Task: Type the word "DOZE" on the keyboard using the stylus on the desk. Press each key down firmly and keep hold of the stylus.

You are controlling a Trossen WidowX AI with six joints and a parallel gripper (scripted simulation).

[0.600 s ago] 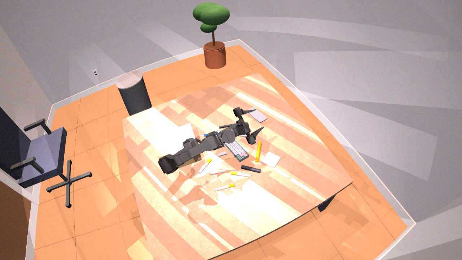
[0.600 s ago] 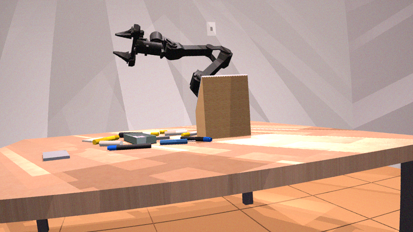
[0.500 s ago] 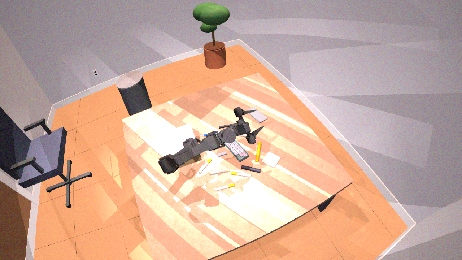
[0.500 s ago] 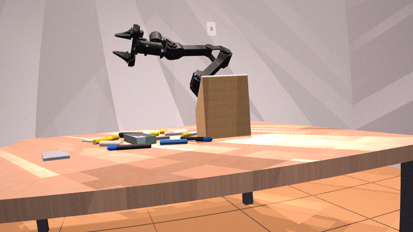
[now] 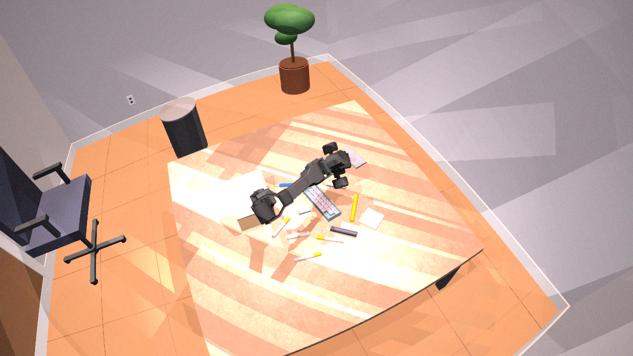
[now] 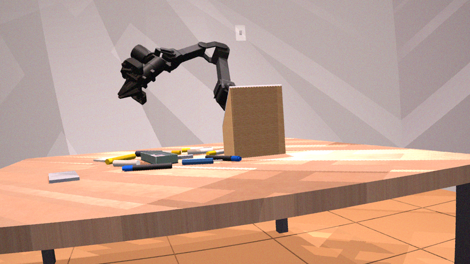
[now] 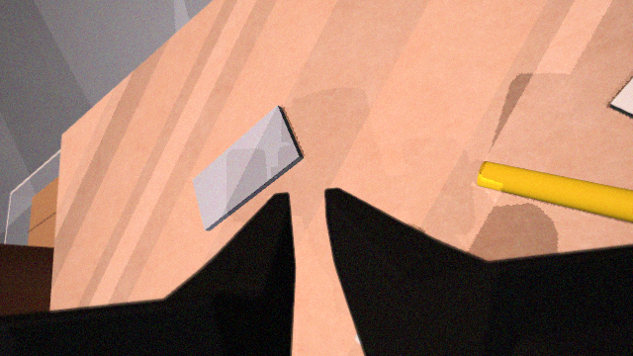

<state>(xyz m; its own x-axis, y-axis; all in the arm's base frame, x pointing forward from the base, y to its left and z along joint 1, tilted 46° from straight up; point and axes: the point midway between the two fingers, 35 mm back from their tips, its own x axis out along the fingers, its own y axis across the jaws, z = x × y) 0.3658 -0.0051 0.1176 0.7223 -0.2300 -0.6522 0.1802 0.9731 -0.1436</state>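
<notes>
Now: the blue stylus 230 mm behind my gripper tip, 210 mm to the left of it and 210 mm below it. From my gripper tip the other things lie so: dark pen (210 mm below, 180 mm to the right, 110 mm behind); yellow marker (210 mm below, 90 mm to the right); white note (220 mm below, 180 mm to the right, 40 mm ahead).
</notes>
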